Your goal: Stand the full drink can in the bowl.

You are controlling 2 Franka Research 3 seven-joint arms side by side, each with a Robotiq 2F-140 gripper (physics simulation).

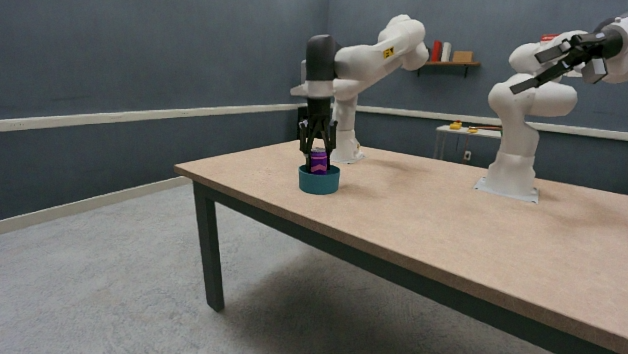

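A purple drink can point(319, 162) with pink markings is upright inside the teal bowl point(319, 182). The bowl's wall hides the can's lower part, so whether its base touches the bowl's floor cannot be seen. The bowl stands on the table near its far left end. My right gripper point(318, 167) points straight down and is shut on the can, with a finger on each side and the fingertips at the bowl's rim. My left gripper point(525, 72) is open and empty, high above the table at the upper right, far from the can and the bowl.
The wooden table point(425, 220) bears both arm bases; the right arm's base stands behind the bowl. The table's long front edge runs from the left corner to the lower right. A small side table point(445, 129) with yellow items and a wall shelf point(470, 63) are behind.
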